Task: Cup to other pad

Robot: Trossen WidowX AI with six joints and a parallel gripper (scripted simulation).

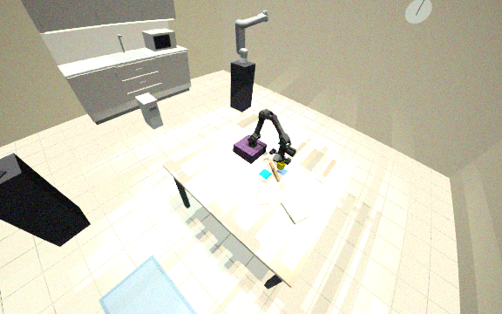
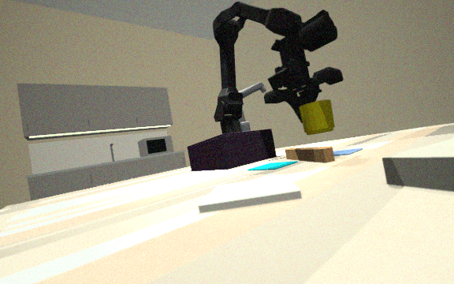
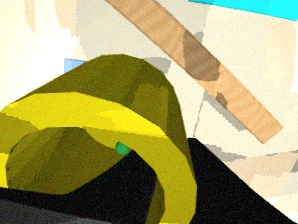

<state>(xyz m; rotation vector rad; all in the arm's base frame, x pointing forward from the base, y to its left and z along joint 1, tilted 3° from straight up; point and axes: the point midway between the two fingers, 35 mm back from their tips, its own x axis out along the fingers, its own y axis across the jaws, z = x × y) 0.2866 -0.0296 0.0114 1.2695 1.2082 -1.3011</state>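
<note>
Right now my gripper tip is 80 mm above the wooden block and 40 mm to the left of it. Also, from my gripper tip: blue marble 20 mm below, 10 mm to the left, 10 mm ahead; then red marble 20 mm below, 20 mm ahead, 10 mm to the left; then yellow cup 20 mm ahead.
</note>
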